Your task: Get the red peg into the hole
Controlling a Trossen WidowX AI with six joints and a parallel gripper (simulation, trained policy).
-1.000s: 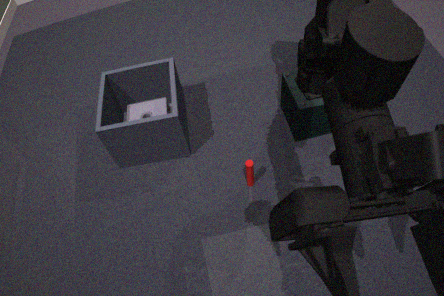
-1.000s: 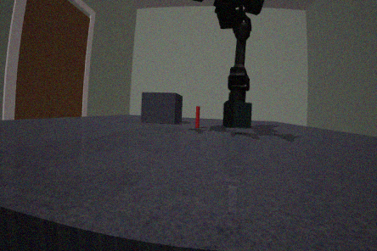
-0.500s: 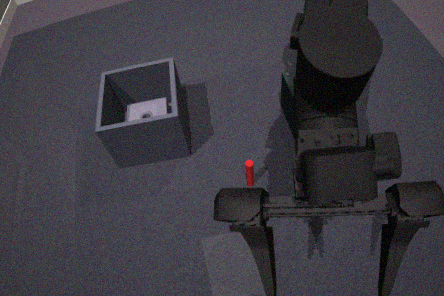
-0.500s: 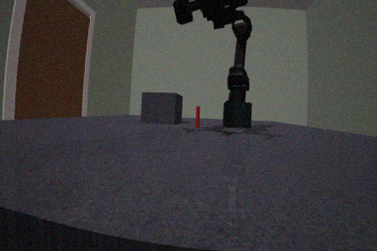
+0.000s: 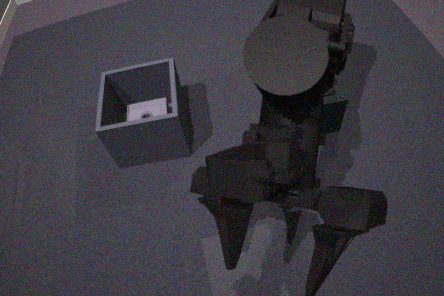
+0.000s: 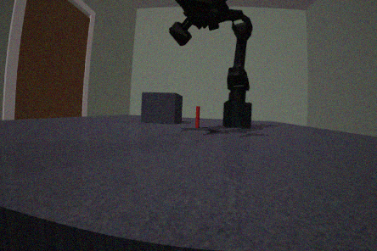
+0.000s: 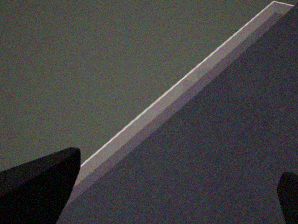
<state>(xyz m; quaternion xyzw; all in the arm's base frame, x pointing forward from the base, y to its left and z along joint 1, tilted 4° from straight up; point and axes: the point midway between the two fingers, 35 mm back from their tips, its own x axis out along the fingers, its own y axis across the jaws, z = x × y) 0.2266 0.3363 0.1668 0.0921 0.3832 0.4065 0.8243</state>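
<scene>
Right now my gripper tip is 250 mm to the left of the red peg, 240 mm above it and 50 mm past it.
</scene>
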